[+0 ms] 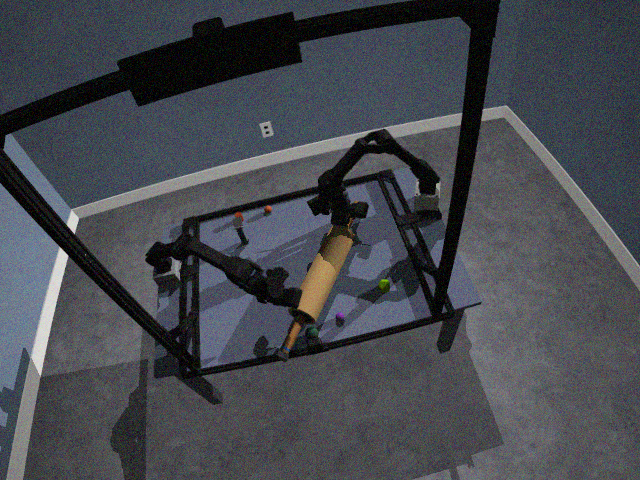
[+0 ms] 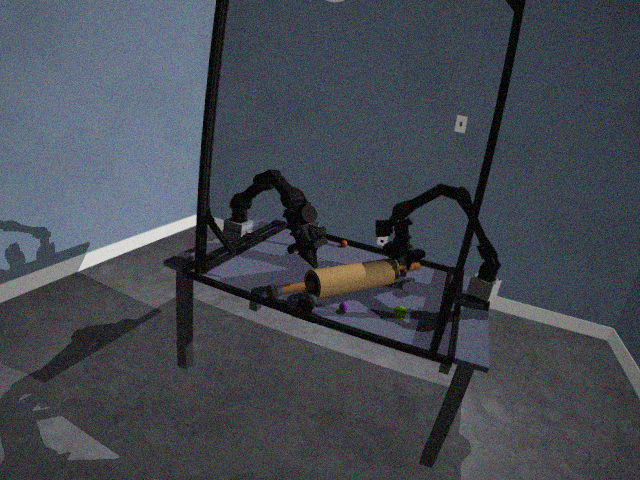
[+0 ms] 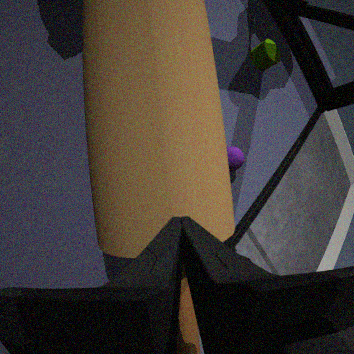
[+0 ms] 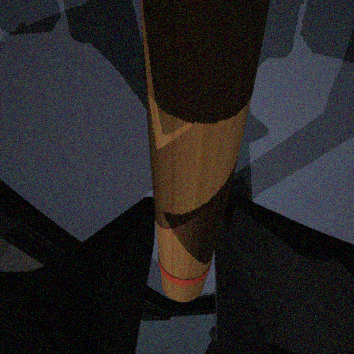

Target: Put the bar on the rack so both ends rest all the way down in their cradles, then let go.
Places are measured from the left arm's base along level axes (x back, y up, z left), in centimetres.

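Where they show: left gripper, fingertip midpoint: (image 2: 316,267) (image 3: 180,224); right gripper, fingertip midpoint: (image 1: 350,217) (image 2: 405,268) (image 4: 188,203); left arm's base, origin of the base link: (image 1: 164,266) (image 2: 238,220); right arm's base, origin of the base link: (image 1: 427,188) (image 2: 486,278).
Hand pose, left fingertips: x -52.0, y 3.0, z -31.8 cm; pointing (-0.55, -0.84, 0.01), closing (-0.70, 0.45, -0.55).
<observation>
Each offset is from my left fingertips to the top centre of the thing. "spot": to the spot under its first point.
The bar (image 1: 323,276) (image 2: 351,278) (image 3: 151,123) (image 4: 189,175) is a wooden rolling-pin shape with a thick barrel and thin handles, lying slanted across the table. My right gripper (image 1: 344,224) (image 2: 404,262) (image 4: 188,203) is shut on its far, red-banded handle. My left gripper (image 1: 294,305) (image 2: 312,259) (image 3: 180,224) is shut and empty, with its tips at the barrel's near end. The blue-banded near handle {spot: dx +6.2, dy -4.1, dz -13.7 cm} (image 1: 286,348) (image 2: 282,289) reaches a dark rack cradle {spot: dx +10.4, dy -6.3, dz -15.3 cm} (image 2: 262,291) at the table's front edge. I cannot tell whether it sits in the cradle.
A green cube {dx -31.4, dy -7.7, dz +4.1 cm} (image 1: 384,285) (image 2: 400,311) (image 3: 265,54), a purple ball {dx -13.2, dy -7.7, dz -3.8 cm} (image 1: 340,315) (image 2: 343,307) (image 3: 234,157) and a teal ball {dx -2.5, dy -6.1, dz -8.1 cm} (image 1: 311,331) lie right of the bar. Two orange balls {dx +6.8, dy -7.3, dz +55.3 cm} (image 1: 268,209) {dx +20.2, dy -7.0, dz +54.7 cm} (image 1: 238,215) sit at the back left. A black frame (image 1: 461,190) borders the table.
</observation>
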